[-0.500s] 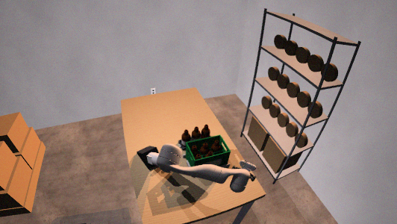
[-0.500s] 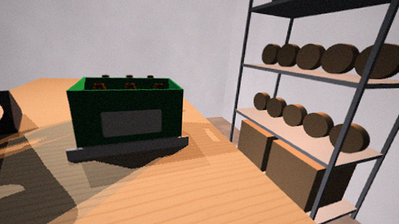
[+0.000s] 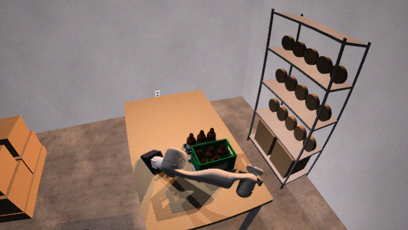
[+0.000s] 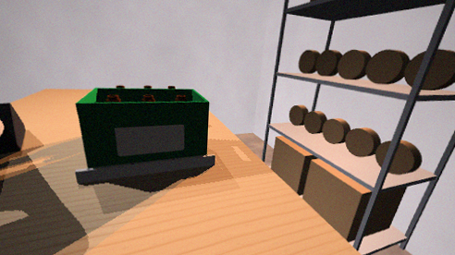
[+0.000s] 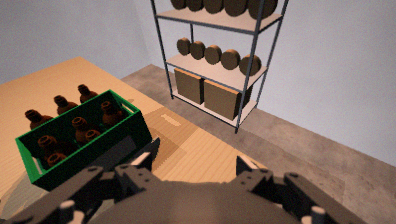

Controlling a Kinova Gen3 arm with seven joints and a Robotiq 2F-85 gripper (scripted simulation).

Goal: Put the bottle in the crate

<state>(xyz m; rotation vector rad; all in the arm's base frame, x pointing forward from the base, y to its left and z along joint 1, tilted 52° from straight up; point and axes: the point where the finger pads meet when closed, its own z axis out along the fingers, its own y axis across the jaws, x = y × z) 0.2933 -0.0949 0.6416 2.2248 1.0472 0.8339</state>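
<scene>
My hand is 63 cm to the right of the brown bottle, 25 cm above it and 7 cm short of it. Also, from my hand: green crate (39 cm to the left, 25 cm below, 3 cm ahead); dark tray (62 cm to the left, 33 cm below, 7 cm ahead).
</scene>
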